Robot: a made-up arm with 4 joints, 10 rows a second.
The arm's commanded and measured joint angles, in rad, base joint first. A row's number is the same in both.
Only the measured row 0 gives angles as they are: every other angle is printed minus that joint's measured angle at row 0.
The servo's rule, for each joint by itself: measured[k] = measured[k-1] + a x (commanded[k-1-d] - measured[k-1]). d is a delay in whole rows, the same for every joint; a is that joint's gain. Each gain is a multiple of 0.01, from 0.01 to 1. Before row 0 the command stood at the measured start. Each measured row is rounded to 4 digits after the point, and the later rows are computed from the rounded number. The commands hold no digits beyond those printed.
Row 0, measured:
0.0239, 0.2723, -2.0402, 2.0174
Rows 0 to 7, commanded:
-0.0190, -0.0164, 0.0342, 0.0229
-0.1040, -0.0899, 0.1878, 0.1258
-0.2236, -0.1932, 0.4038, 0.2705
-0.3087, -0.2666, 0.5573, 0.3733
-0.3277, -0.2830, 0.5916, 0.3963
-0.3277, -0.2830, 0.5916, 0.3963
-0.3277, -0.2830, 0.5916, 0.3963
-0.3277, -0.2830, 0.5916, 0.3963
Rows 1 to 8, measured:
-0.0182, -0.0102, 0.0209, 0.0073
-0.1006, -0.0596, 0.1227, 0.0452
-0.2187, -0.1424, 0.2942, 0.1173
-0.3051, -0.2194, 0.4547, 0.1992
-0.3268, -0.2588, 0.5382, 0.2623
-0.3277, -0.2738, 0.5708, 0.3052
-0.3277, -0.2795, 0.5835, 0.3344
-0.3277, -0.2817, 0.5884, 0.3542
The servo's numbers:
d 0
a 0.96 0.62 0.61 0.32

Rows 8 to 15, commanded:
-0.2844, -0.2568, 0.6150, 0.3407
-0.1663, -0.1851, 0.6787, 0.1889
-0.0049, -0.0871, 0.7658, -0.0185
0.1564, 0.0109, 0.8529, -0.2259
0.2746, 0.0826, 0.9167, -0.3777
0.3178, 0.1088, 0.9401, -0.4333
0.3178, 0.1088, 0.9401, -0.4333
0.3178, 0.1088, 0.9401, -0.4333
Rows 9 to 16, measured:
-0.2861, -0.2663, 0.6046, 0.3499
-0.1711, -0.2160, 0.6498, 0.2984
-0.0115, -0.1361, 0.7206, 0.1970
0.1497, -0.0450, 0.8013, 0.0617
0.2696, 0.0341, 0.8717, -0.0789
0.3159, 0.0804, 0.9134, -0.1923
0.3177, 0.0980, 0.9297, -0.2694
0.3178, 0.1047, 0.9360, -0.3218

